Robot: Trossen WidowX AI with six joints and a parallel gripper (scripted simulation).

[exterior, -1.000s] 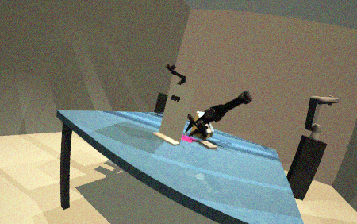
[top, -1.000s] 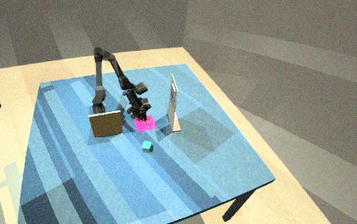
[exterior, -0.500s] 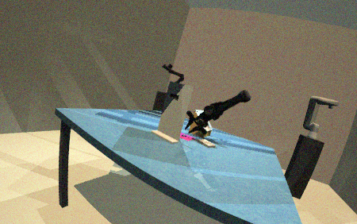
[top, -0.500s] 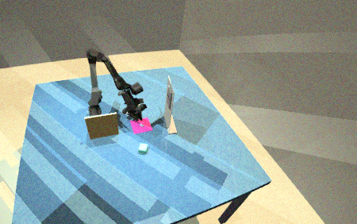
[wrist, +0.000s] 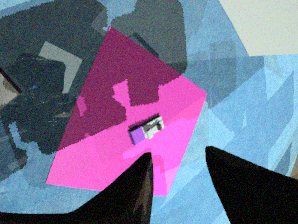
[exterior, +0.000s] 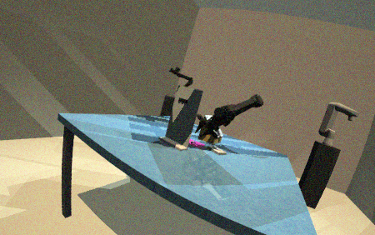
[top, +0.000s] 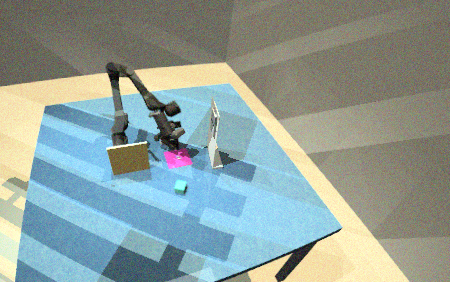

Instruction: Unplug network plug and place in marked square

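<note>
My gripper tip is 50 mm above the purple network plug, 10 mm to the left of it and 10 mm short of it. The rest, counted from my gripper tip: magenta marked square 50 mm below, 10 mm to the right, 10 mm ahead; then upright panel 170 mm ahead, 90 mm above, 50 mm to the right; then flat pale block 150 mm to the left, 50 mm below, 10 mm behind.
</note>
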